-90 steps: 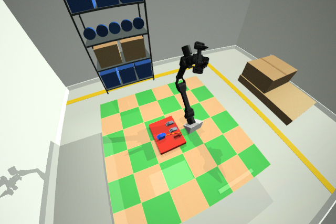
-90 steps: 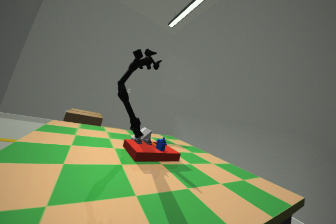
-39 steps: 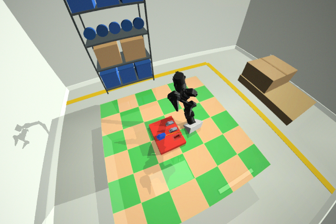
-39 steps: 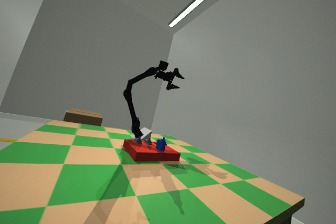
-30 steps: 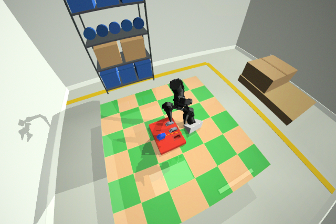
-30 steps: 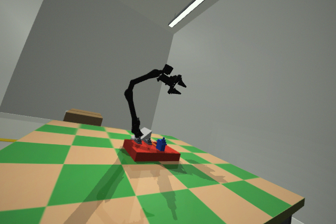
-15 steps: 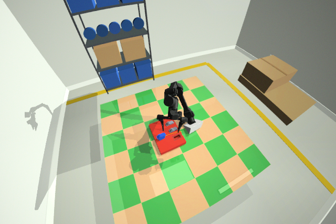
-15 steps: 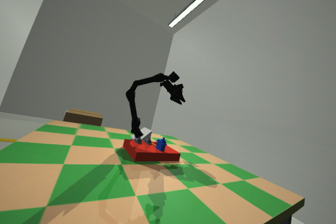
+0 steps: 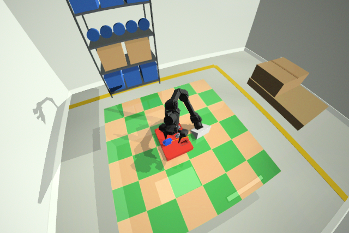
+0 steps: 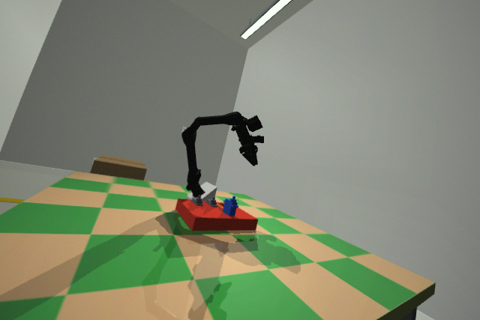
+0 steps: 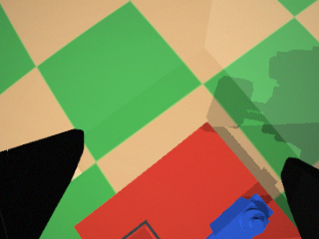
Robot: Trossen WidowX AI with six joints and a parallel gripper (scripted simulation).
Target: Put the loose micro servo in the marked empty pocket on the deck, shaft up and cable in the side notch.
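Now: the red deck 26 cm below my gripper tip, 12 cm to the right of it and 1 cm behind it.
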